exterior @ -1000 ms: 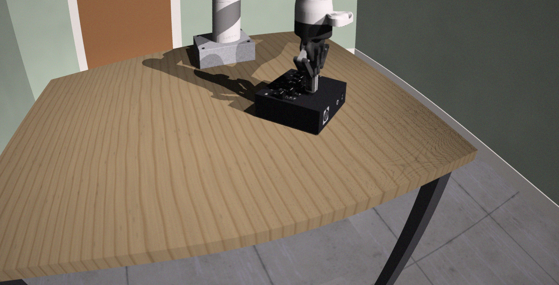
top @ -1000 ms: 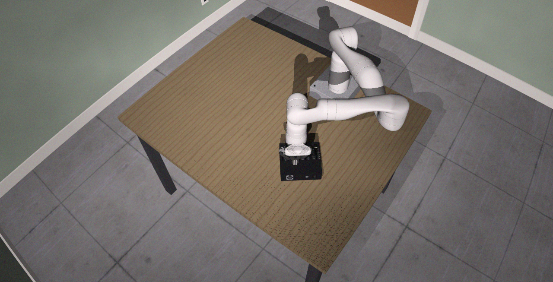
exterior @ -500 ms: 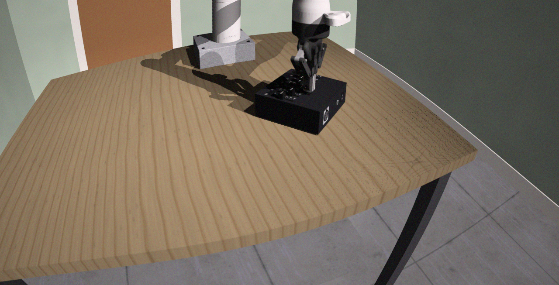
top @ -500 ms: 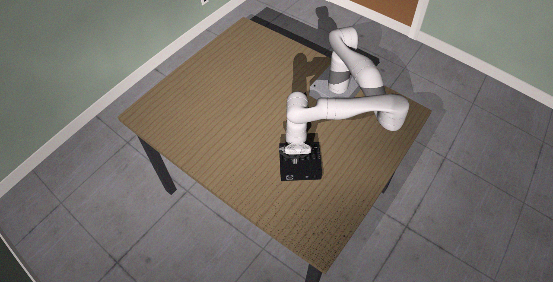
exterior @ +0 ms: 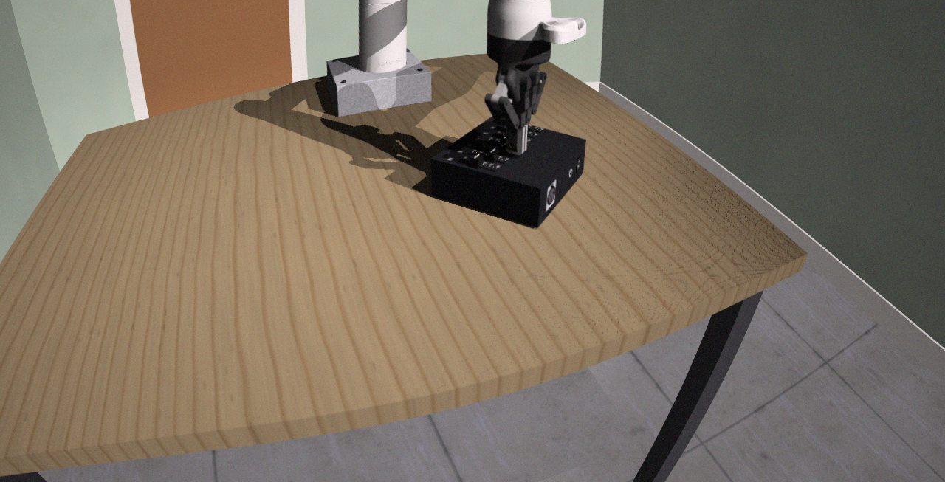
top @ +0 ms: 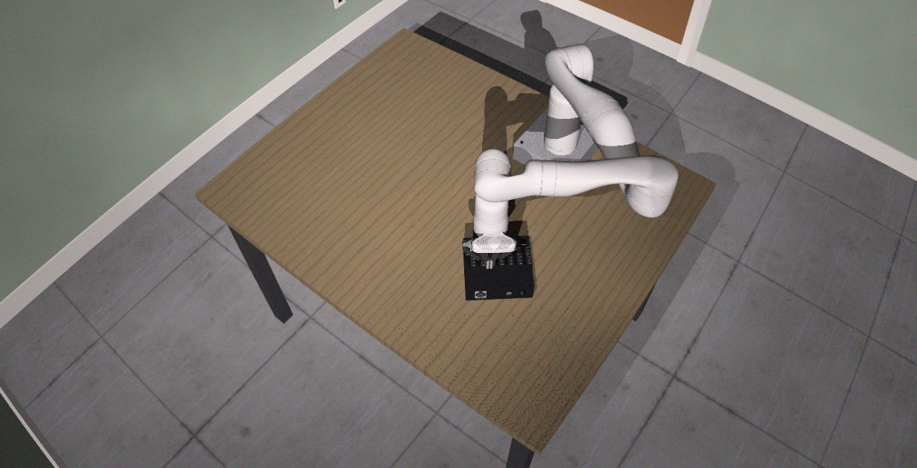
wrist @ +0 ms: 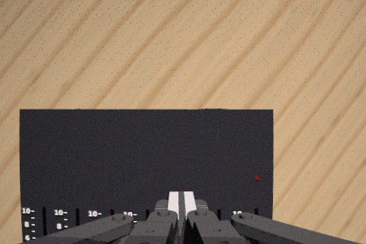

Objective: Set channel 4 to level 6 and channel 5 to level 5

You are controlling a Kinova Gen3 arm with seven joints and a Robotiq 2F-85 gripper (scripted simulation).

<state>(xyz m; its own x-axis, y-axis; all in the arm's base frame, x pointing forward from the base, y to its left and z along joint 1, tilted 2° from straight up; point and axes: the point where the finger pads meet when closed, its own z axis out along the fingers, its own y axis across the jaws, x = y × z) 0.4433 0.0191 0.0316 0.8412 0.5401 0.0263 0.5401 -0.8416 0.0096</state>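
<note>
Right now my hand is 30 mm past the channel 4 fader cap and 20 mm above it. Also, from my hand: channel 5 fader cap: 10 mm behind, 10 mm to the right, 20 mm below.
</note>
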